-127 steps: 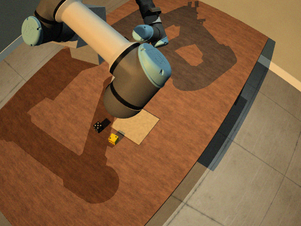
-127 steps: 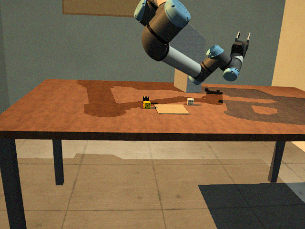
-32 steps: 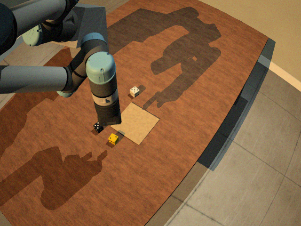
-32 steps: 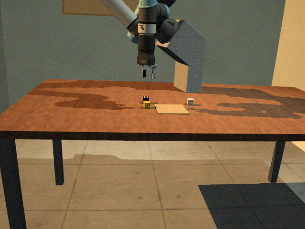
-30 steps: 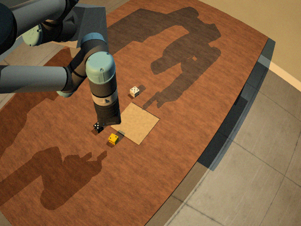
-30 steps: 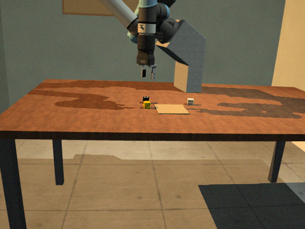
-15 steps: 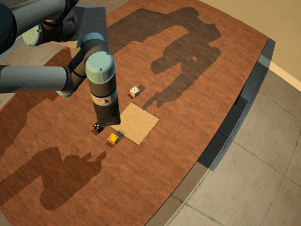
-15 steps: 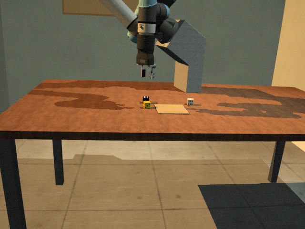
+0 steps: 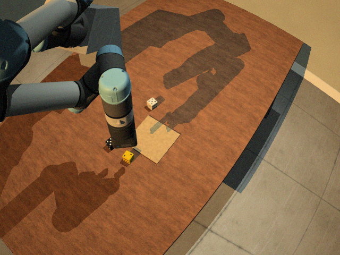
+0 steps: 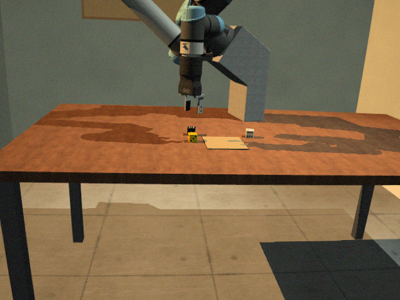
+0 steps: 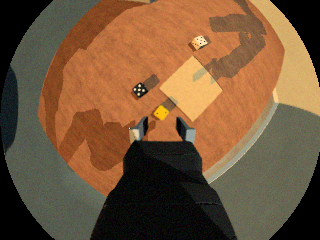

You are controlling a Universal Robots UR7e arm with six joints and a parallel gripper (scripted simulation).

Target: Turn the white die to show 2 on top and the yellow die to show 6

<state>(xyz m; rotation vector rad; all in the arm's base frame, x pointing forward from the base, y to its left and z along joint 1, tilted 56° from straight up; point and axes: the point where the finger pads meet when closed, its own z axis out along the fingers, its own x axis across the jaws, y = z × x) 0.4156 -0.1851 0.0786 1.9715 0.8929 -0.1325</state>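
The yellow die lies 11 cm below my hand. Round my hand: white die (6 cm behind, 23 cm to the left, 11 cm below); tan mat (2 cm ahead, 11 cm to the left, 12 cm below); black die (8 cm behind, 1 cm to the left, 11 cm below).
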